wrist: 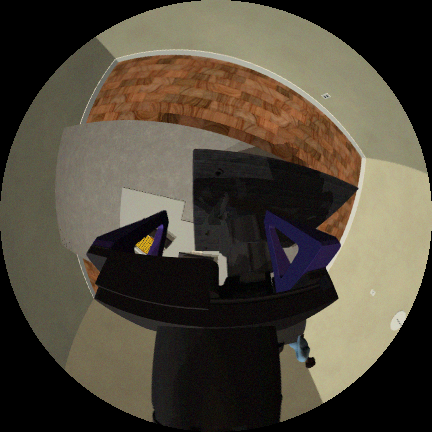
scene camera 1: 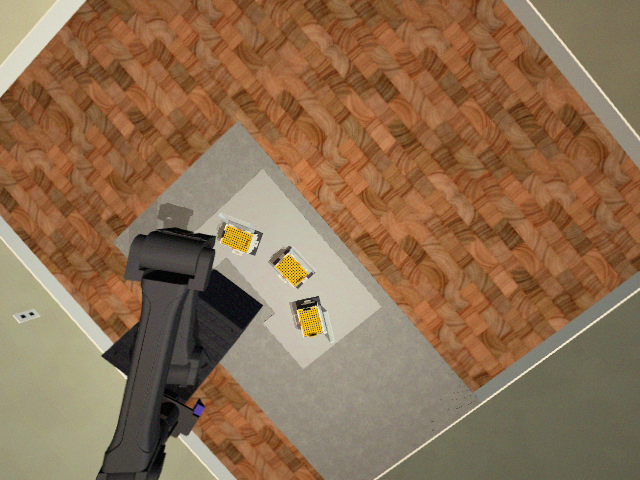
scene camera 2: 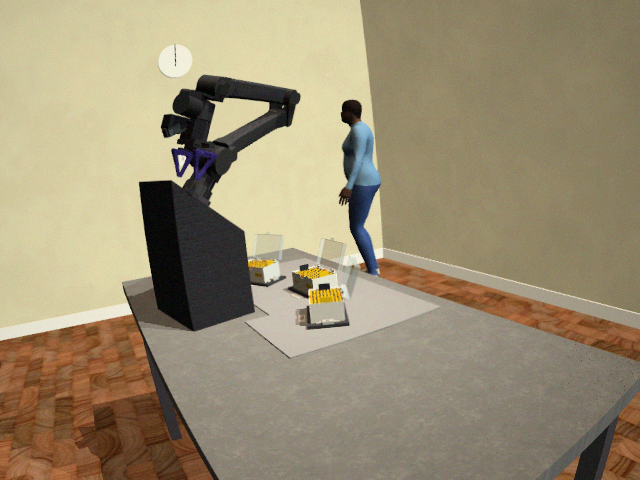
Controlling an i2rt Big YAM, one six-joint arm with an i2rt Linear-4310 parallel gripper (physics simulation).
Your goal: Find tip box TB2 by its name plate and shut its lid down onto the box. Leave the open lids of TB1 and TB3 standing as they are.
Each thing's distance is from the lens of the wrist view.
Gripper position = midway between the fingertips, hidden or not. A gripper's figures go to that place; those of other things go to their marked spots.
gripper (wrist: 215,215): 13 cm
pale mat (wrist: 134,205): 60 cm
